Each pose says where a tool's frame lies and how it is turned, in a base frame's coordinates. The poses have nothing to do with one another.
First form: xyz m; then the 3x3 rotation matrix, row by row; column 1 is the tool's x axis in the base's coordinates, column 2 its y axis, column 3 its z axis. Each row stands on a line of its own.
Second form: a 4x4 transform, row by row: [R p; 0 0 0 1], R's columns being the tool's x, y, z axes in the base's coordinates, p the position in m. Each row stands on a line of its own. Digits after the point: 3 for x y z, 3 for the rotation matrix.
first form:
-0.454 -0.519 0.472
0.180 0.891 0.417
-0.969 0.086 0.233
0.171 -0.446 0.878
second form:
0.180 0.891 0.417 -0.454
-0.969 0.086 0.233 -0.519
0.171 -0.446 0.878 0.472
0 0 0 1

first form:
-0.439 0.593 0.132
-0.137 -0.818 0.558
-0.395 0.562 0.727
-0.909 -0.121 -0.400
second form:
-0.137 -0.818 0.558 -0.439
-0.395 0.562 0.727 0.593
-0.909 -0.121 -0.400 0.132
0 0 0 1

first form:
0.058 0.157 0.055
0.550 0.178 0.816
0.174 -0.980 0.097
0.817 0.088 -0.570
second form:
0.550 0.178 0.816 0.058
0.174 -0.980 0.097 0.157
0.817 0.088 -0.570 0.055
0 0 0 1

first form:
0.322 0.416 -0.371
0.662 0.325 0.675
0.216 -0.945 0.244
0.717 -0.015 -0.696
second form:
0.662 0.325 0.675 0.322
0.216 -0.945 0.244 0.416
0.717 -0.015 -0.696 -0.371
0 0 0 1

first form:
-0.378 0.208 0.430
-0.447 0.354 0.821
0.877 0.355 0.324
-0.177 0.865 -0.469
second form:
-0.447 0.354 0.821 -0.378
0.877 0.355 0.324 0.208
-0.177 0.865 -0.469 0.430
0 0 0 1

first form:
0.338 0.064 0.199
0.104 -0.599 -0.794
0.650 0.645 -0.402
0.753 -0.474 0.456
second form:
0.104 -0.599 -0.794 0.338
0.650 0.645 -0.402 0.064
0.753 -0.474 0.456 0.199
0 0 0 1

